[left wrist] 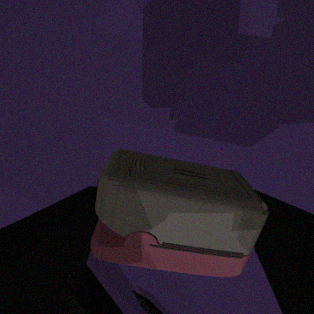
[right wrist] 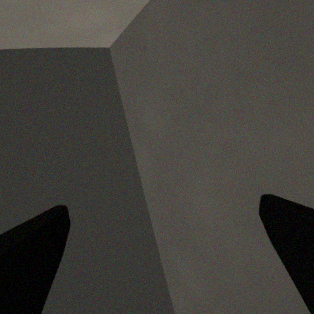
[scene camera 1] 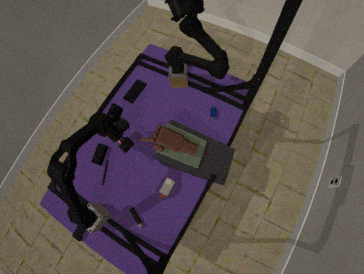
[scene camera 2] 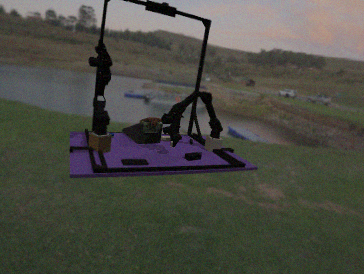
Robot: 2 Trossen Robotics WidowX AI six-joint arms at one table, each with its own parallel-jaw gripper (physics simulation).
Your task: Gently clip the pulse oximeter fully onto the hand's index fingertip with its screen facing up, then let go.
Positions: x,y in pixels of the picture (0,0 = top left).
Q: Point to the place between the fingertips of my right gripper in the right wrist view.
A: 165,210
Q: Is my right gripper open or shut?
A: Open.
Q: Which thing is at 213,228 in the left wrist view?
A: A pulse oximeter.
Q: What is my right gripper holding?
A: Nothing.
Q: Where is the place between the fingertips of my left gripper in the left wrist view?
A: At 172,198
